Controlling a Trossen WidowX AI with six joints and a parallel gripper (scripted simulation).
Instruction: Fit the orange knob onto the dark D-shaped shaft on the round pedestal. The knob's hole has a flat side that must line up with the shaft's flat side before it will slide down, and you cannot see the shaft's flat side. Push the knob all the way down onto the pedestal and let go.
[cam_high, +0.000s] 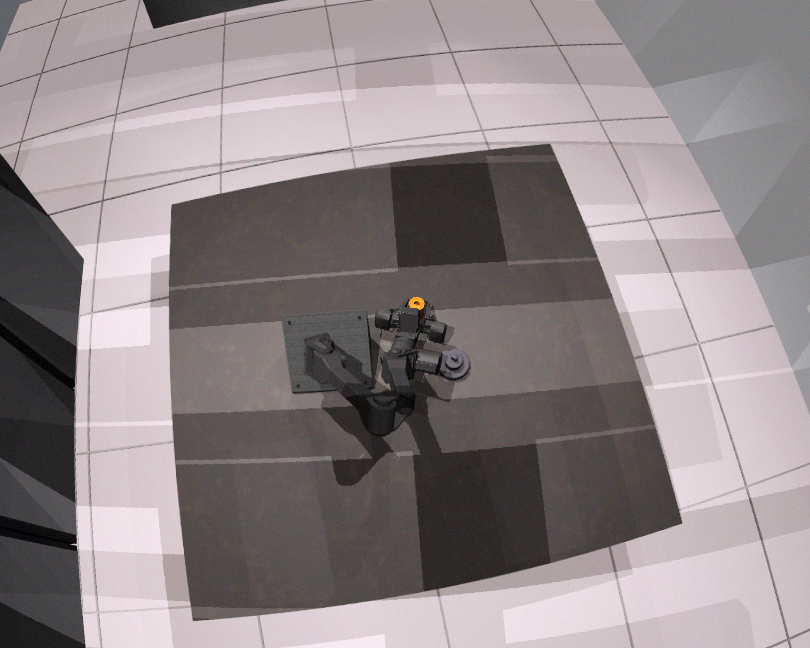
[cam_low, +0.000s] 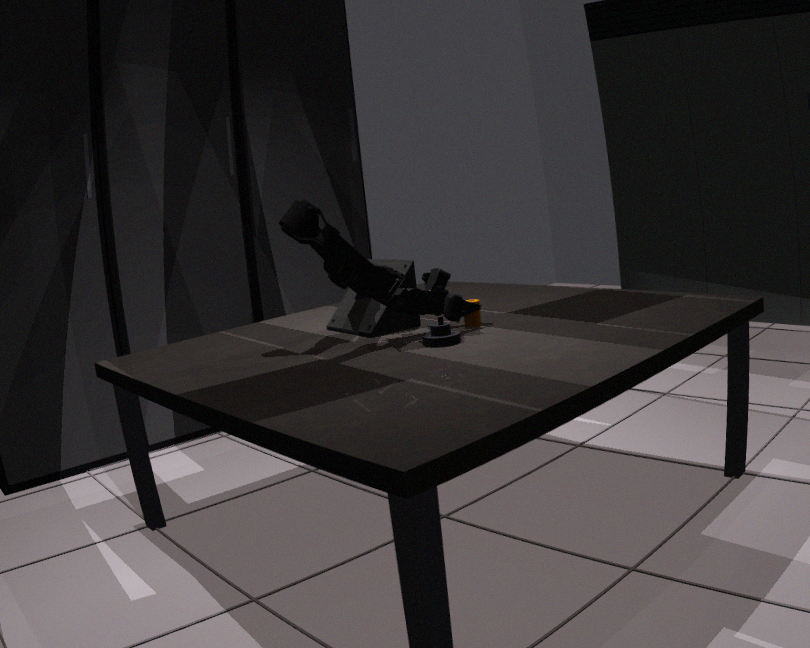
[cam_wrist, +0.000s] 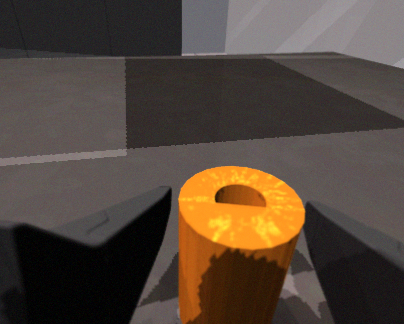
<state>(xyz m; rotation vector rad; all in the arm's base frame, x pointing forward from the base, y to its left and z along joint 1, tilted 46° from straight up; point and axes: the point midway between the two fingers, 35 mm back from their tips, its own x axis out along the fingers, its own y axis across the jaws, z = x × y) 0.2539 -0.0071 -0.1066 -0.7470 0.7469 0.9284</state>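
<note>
The orange knob is 20 mm below my gripper tip, 10 mm to the right of it and 10 mm behind it. Round my gripper tip: pedestal (180 mm to the right, 60 mm ahead, 20 mm below).
</note>
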